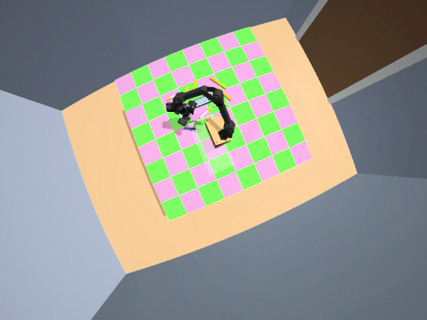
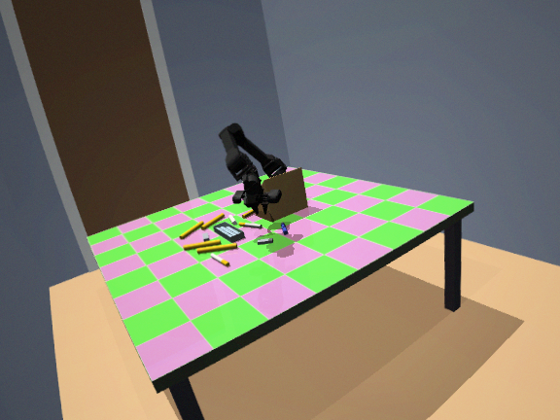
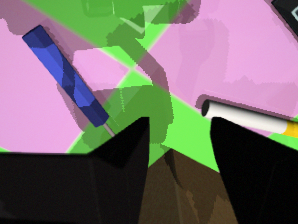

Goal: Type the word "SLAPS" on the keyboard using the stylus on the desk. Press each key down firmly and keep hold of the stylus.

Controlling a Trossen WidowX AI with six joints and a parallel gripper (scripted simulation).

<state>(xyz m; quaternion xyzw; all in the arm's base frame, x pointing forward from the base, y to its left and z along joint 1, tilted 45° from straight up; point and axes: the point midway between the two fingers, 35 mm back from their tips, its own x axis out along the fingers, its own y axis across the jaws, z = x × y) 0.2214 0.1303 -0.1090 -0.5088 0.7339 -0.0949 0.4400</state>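
My gripper tip is 8 cm past the blue stylus, 7 cm above it and 2 cm to the right of it. Also, from my gripper tip: grey block 20 cm ahead, 17 cm to the right, 8 cm below.
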